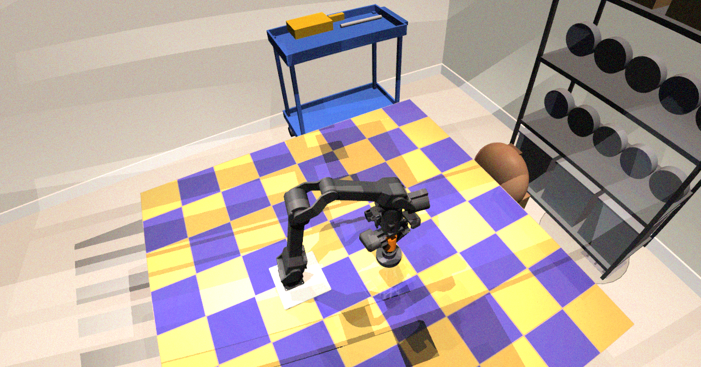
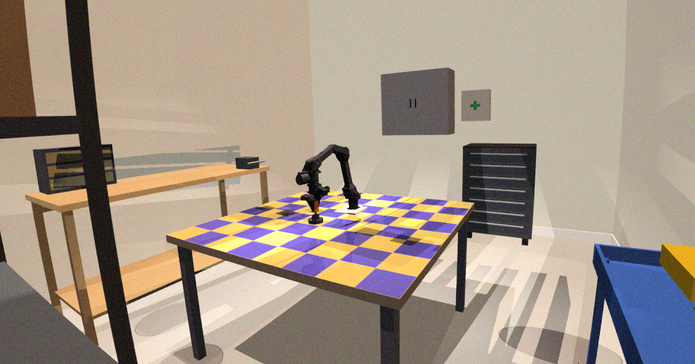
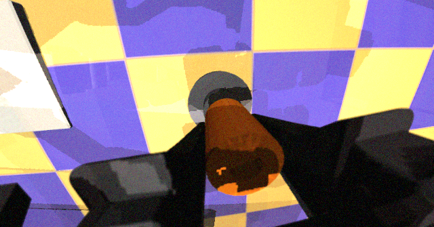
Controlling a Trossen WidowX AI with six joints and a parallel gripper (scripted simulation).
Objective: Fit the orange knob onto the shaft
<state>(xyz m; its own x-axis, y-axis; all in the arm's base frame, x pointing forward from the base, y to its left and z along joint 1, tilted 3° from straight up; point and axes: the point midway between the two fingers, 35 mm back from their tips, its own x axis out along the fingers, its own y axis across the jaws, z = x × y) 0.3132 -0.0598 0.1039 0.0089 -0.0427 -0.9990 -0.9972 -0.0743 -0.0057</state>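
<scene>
The orange knob is 20 mm above my gripper tip. Also, from my gripper tip: round pedestal: 40 mm below.
</scene>
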